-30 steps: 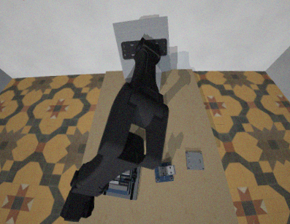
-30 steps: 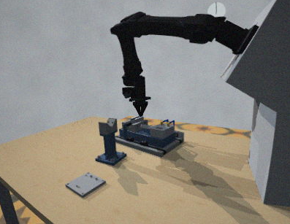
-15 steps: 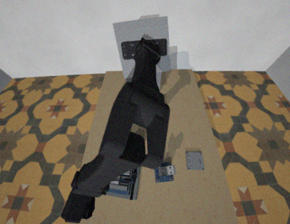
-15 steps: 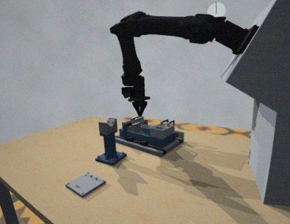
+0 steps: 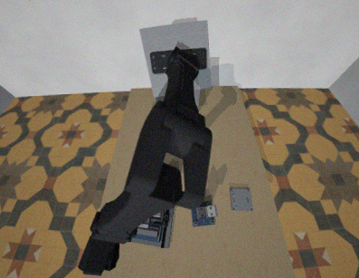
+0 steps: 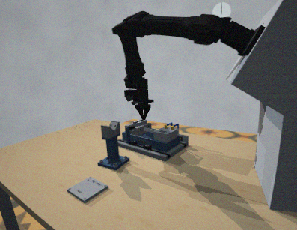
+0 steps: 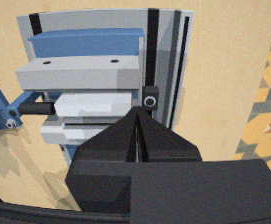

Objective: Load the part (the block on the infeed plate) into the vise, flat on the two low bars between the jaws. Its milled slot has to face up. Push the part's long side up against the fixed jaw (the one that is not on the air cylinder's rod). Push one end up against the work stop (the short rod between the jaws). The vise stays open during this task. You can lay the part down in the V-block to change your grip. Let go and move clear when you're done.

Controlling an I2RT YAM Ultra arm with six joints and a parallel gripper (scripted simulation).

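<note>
Right now the part is 30 mm to the left of my hand and 10 mm below it. The rest, counted from my hand: fixed jaw 40 mm to the left, 30 mm below, 30 mm ahead; moving jaw 60 mm to the left, 30 mm below, 30 mm behind; work stop 90 mm to the left, 20 mm below, 10 mm ahead.
</note>
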